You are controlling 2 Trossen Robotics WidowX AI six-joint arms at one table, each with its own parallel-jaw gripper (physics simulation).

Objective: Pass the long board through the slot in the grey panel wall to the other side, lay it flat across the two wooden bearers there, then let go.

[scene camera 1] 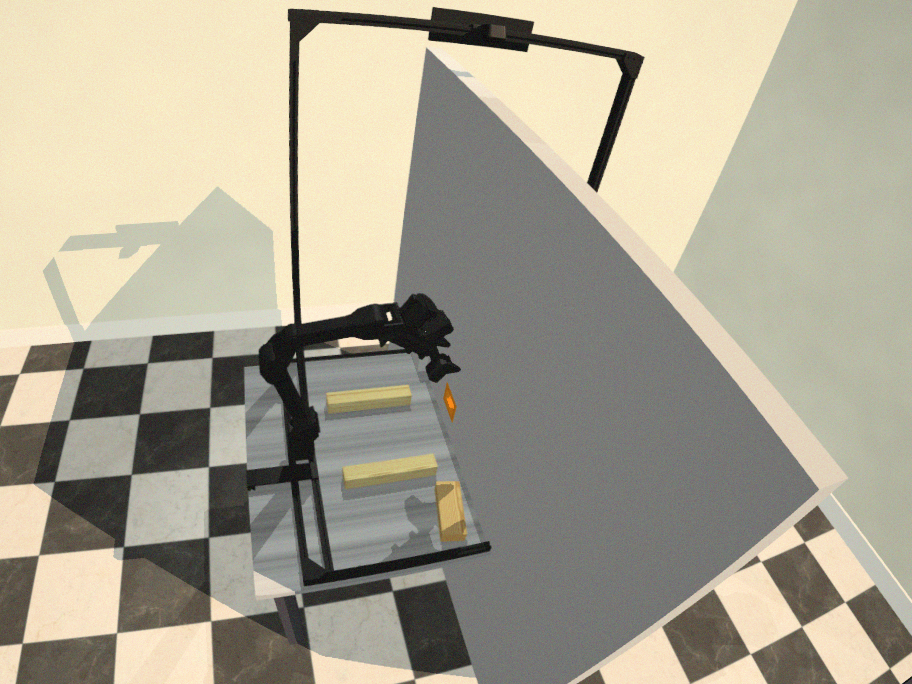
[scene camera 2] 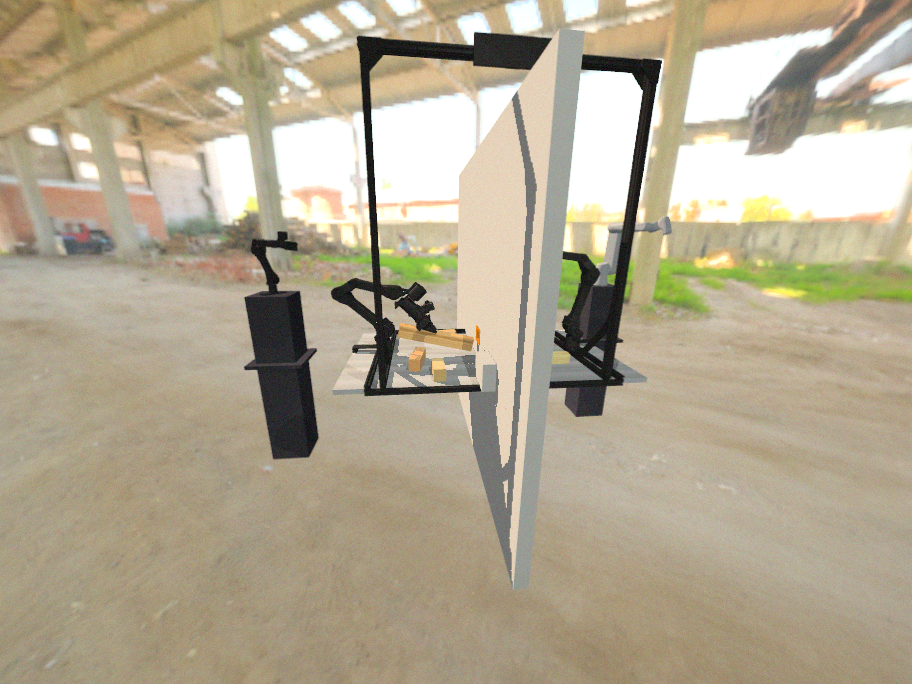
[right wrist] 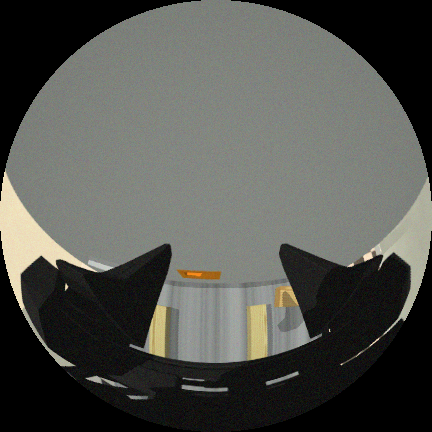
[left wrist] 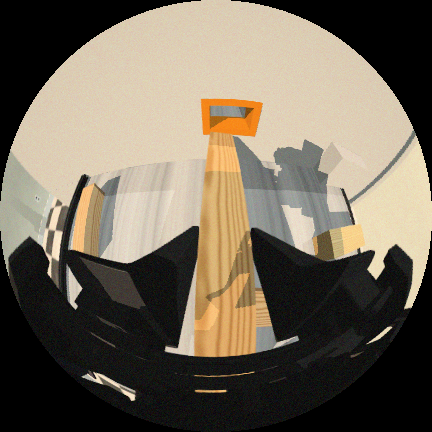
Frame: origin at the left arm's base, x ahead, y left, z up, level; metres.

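Where they show: left gripper, between the fingertips: (scene camera 2: pixel 436 331) (left wrist: pixel 224 232); right gripper, between the fingertips: (scene camera 1: pixel 454 357) (right wrist: pixel 227 250); right arm's base, origin of its link: (scene camera 1: pixel 301 450) (scene camera 2: pixel 571 346).
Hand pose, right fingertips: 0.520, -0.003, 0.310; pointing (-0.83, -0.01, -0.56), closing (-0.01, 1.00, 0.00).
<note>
After its pixels a point has its place, as x, y, z.
The long board (scene camera 2: pixel 453 340) @(0.319, -0.040, 0.058) (left wrist: pixel 225 200) @(0.270, -0.025, 0.093) is held above the table by my left gripper (scene camera 2: pixel 430 329) @(0.242, -0.023, 0.098) (left wrist: pixel 224 232) @(0.242, -0.023, 0.098), which is shut on it. In the left wrist view its far end meets the lower edge of the orange-framed slot (scene camera 1: pixel 452 413) @(0.487, -0.003, 0.082) (scene camera 2: pixel 477 335) @(0.436, -0.010, 0.071) (left wrist: pixel 231 102) @(0.431, -0.043, 0.112) (right wrist: pixel 212 275) @(0.478, -0.014, 0.059), left of the slot's middle, and does not show inside the opening. The slot is in the panel wall (scene camera 1: pixel 574 331) @(0.483, 0.335, 0.699) (scene camera 2: pixel 493 220) @(0.433, -0.266, 0.567) (left wrist: pixel 150 75) @(0.432, 0.070, 0.174) (right wrist: pixel 215 125) @(0.483, -0.013, 0.383). Two pale bearers, one (scene camera 1: pixel 368 399) @(0.701, -0.137, 0.025) (right wrist: pixel 160 330) @(0.643, -0.146, 0.025) and another (scene camera 1: pixel 390 471) @(0.689, 0.121, 0.025) (right wrist: pixel 258 330) @(0.635, 0.105, 0.025), lie on the other side. My right gripper (scene camera 1: pixel 447 354) @(0.520, -0.003, 0.310) (right wrist: pixel 227 250) @(0.520, -0.003, 0.310) is open and empty near the wall, above slot height.
A wooden block (scene camera 1: pixel 450 511) @(0.562, 0.265, 0.018) (right wrist: pixel 286 296) @(0.549, 0.198, 0.019) lies by the wall on the bearer side. On the board side are two blocks, one (scene camera 2: pixel 416 358) @(0.150, -0.193, 0.031) (left wrist: pixel 89 217) @(0.289, 0.227, 0.014) and another (scene camera 2: pixel 439 370) @(0.236, -0.319, 0.026), and a pale block (scene camera 2: pixel 489 376) @(0.408, -0.415, 0.035) (left wrist: pixel 337 160) @(0.388, -0.270, 0.065) against the wall. A black frame (scene camera 1: pixel 294 184) @(0.886, -0.345, 0.616) (scene camera 2: pixel 372 184) @(0.033, -0.380, 0.657) surrounds the table.
</note>
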